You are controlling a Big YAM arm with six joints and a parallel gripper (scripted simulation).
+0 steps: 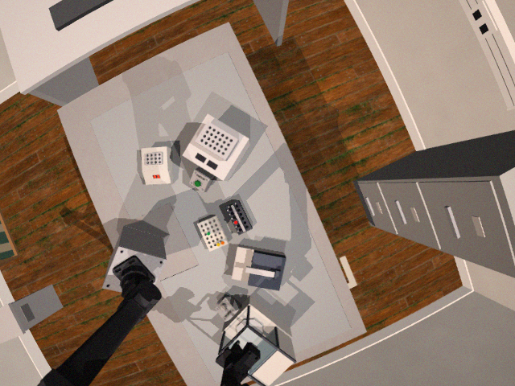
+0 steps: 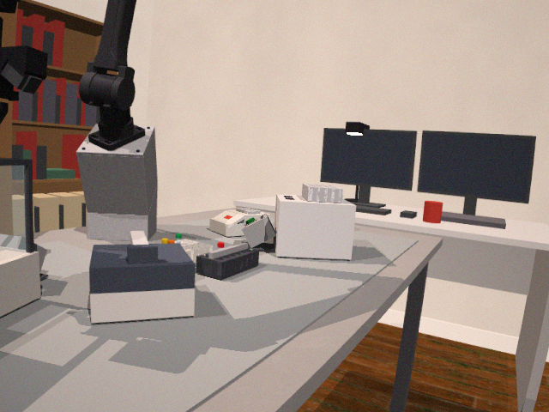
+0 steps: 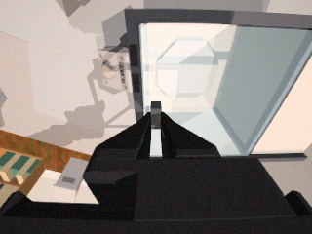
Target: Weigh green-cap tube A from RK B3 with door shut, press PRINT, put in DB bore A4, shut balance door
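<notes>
The tinted glass pane is 30 mm to the right of my hand, 10 mm below it and 10 mm ahead of it. Round my hand: spectrophotometer (190 mm ahead, 160 mm below, 150 mm to the left); then white print key (150 mm below, 90 mm to the left, 20 mm behind); then pale pan (140 mm below, 50 mm to the right, 20 mm ahead).
</notes>
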